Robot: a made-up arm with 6 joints.
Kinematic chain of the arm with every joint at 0, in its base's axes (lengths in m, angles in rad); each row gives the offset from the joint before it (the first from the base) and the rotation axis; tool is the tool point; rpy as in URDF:
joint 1: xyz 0 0 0.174 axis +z
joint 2: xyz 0 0 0 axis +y
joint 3: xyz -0.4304 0 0.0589 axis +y
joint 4: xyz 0.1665 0 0.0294 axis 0.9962 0 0.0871
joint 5: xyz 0 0 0 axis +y
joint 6: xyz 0.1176 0 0.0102 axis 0.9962 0 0.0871
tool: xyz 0 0 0 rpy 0 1.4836 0
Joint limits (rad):
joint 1: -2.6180..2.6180
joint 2: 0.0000..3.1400
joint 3: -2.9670..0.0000
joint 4: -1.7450..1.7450
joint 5: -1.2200..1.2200
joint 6: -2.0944..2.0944
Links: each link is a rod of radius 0.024 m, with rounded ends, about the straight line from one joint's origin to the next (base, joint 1, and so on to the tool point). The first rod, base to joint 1, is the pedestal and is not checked.
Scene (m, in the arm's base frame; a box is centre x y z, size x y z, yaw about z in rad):
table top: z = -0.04
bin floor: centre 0.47 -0 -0.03 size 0.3 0.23 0.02 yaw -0.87
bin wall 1: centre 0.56 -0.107 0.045 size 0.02 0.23 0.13 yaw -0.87
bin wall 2: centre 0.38 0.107 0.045 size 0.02 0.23 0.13 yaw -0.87
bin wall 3: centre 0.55 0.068 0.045 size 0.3 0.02 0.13 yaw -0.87
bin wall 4: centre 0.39 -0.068 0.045 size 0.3 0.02 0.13 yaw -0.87
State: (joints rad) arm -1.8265 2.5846 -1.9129 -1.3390 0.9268 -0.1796
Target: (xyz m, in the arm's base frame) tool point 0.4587 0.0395 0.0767
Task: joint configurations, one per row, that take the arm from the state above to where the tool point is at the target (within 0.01 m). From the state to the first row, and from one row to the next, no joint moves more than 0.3 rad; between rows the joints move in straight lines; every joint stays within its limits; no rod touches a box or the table.
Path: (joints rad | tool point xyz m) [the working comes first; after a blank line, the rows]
Joints at the target: 0.2363 2.6514 -1.3241 -0.9420 0.8065 -0.1796
Straight joint move there: touches bin wall 1, bin wall 4.

1: -1.5307 2.5536 -1.8260 -1.2820 0.9178 -0.1796 | -0.0668 -0.5793 0.2107
2: -1.2349 2.5225 -1.7390 -1.2250 0.9087 -0.1796 | 0.1014 -0.5564 0.2084
3: -0.9391 2.4915 -1.6521 -1.1680 0.8997 -0.1796 | 0.2503 -0.4861 0.2068
4: -0.6433 2.4604 -1.5652 -1.1110 0.8906 -0.1796 | 0.3669 -0.3779 0.2060
5: -0.3475 2.4294 -1.4782 -1.0540 0.8816 -0.1796 | 0.4425 -0.2446 0.2059
6: -0.0518 2.3983 -1.3913 -0.9970 0.8725 -0.1796 | 0.4729 -0.1006 0.2068
7: 0.2440 2.3673 -1.3044 -0.9400 0.8635 -0.1796 | 0.4587 0.0395 0.2085
8: 0.2363 2.6514 -1.3241 -0.9420 0.8065 -0.1796 | 0.4587 0.0395 0.0767

